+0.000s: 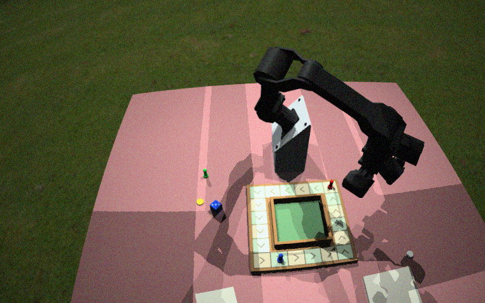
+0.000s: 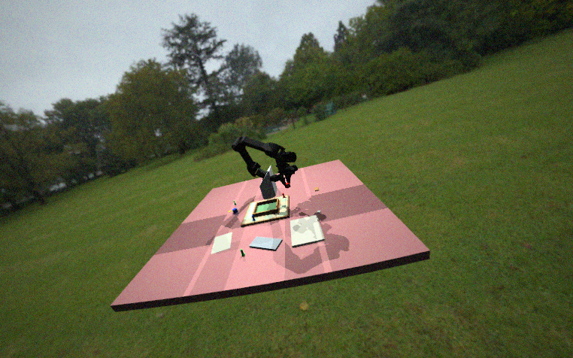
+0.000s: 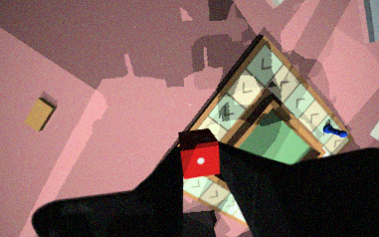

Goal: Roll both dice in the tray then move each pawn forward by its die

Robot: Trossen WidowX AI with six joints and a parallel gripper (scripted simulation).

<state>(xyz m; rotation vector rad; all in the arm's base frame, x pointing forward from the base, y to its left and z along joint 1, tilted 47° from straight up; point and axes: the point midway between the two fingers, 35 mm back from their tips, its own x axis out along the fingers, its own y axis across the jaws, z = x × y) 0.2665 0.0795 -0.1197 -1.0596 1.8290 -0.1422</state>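
Right now the yellow disc is 44 cm to the right of my gripper tip, 12 cm below it and 12 cm behind it. Also, from my gripper tip: green sunken tray 17 cm to the right, 12 cm below; red pawn 10 cm below, 10 cm behind, 4 cm to the right; tan block 19 cm to the left, 12 cm below, 12 cm behind.
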